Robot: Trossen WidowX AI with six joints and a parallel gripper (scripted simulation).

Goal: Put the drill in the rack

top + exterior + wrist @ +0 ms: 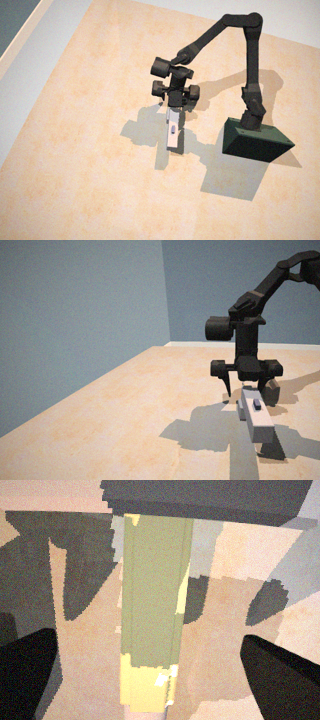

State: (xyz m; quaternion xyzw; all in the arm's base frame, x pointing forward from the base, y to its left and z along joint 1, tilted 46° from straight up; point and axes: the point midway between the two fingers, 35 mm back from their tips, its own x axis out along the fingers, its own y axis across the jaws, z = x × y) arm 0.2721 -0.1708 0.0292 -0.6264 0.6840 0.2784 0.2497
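The drill lies 40 mm to the left of my gripper tip and 40 mm above it. From my gripper tip the other things lie so: dark key 170 mm to the left, 40 mm above; rack 80 mm behind, 30 mm to the right, 10 mm above.
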